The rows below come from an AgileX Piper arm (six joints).
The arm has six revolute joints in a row. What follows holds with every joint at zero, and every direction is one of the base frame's.
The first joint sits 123 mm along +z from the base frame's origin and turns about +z.
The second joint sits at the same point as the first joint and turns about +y.
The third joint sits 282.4 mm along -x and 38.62 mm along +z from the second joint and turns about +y.
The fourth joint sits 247.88 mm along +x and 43.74 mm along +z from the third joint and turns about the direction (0.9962, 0, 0.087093).
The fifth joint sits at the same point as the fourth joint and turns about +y.
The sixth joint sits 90.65 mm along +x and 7.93 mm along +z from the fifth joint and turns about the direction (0.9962, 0, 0.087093).
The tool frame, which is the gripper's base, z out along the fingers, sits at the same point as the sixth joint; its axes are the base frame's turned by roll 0, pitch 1.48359 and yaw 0 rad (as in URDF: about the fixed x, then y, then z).
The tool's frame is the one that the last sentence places.
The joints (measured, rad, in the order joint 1, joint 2, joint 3, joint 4, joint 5, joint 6), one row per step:
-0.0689, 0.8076, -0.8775, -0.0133, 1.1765, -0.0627
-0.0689, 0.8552, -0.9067, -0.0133, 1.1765, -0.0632
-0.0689, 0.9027, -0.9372, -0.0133, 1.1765, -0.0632
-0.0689, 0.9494, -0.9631, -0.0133, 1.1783, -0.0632
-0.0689, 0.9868, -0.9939, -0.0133, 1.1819, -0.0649
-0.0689, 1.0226, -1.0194, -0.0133, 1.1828, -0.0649
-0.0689, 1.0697, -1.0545, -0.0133, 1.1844, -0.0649
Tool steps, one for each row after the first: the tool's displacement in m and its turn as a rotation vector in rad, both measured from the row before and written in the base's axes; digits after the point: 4 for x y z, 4 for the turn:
0.0108, -0.0007, 0.0023, 0.0010, 0.0184, 0.0004
0.0111, -0.0008, 0.0022, 0.0012, 0.0170, 0.0000
0.0108, -0.0007, 0.0004, 0.0016, 0.0225, 0.0000
0.0090, -0.0006, 0.0027, -0.0001, 0.0103, 0.0015
0.0088, -0.0006, 0.0012, 0.0008, 0.0112, 0.0000
0.0118, -0.0008, 0.0016, 0.0009, 0.0136, 0.0000

